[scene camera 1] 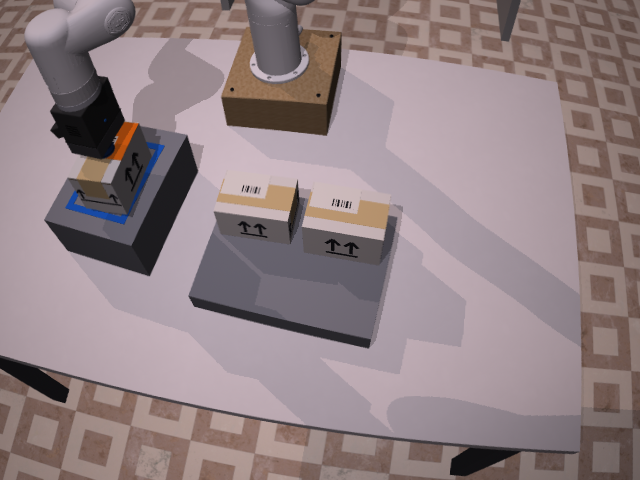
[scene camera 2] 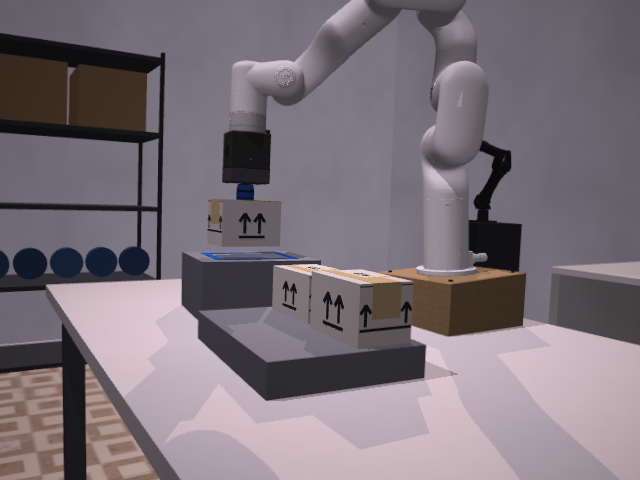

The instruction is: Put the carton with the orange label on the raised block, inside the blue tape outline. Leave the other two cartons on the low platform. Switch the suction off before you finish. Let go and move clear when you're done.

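Places are measured from the arm's base along level axes (x ahead, y left, z up), in metres.
Pixels of known places: hand at its tool point: (scene camera 1: 107, 154) (scene camera 2: 244, 206); arm's base at its link origin: (scene camera 1: 279, 63) (scene camera 2: 446, 272).
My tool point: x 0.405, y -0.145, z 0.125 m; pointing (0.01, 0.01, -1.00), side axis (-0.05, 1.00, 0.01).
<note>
Ahead of a thing's pixels: the offset from my tool point to its middle. "spot": to the spot under its first point. Level surfaces: height alone.
The carton with the orange label @[dx +0.000, dy -0.004, dz -0.034 m] (scene camera 1: 123, 167) (scene camera 2: 251, 223) hangs upright from my suction cup (scene camera 1: 107, 150) (scene camera 2: 245, 192), which is shut on its top. In scene camera 2 a small gap shows between the carton's underside and the raised block @[dx -0.022, dy -0.037, dz -0.167 m] (scene camera 1: 103, 248) (scene camera 2: 232, 284). The blue tape outline @[spot: dx +0.059, dy -0.030, dz -0.107 m] (scene camera 1: 96, 212) (scene camera 2: 250, 258) on the block's top lies below the carton, which hides part of it in scene camera 1. The other two cartons, one at the left (scene camera 1: 255, 206) (scene camera 2: 290, 291) and one at the right (scene camera 1: 343, 227) (scene camera 2: 336, 307), stand side by side on the low platform @[dx -0.011, dy +0.326, dz -0.204 m] (scene camera 1: 289, 304) (scene camera 2: 330, 377).
The arm's base stands on a wooden block (scene camera 1: 276, 113) (scene camera 2: 485, 307) at the back of the table @[dz -0.228 m] (scene camera 1: 491, 361) (scene camera 2: 320, 439). Behind the table in scene camera 2 are a shelf rack (scene camera 2: 160, 170) at the left and a small black arm (scene camera 2: 491, 180) at the right.
</note>
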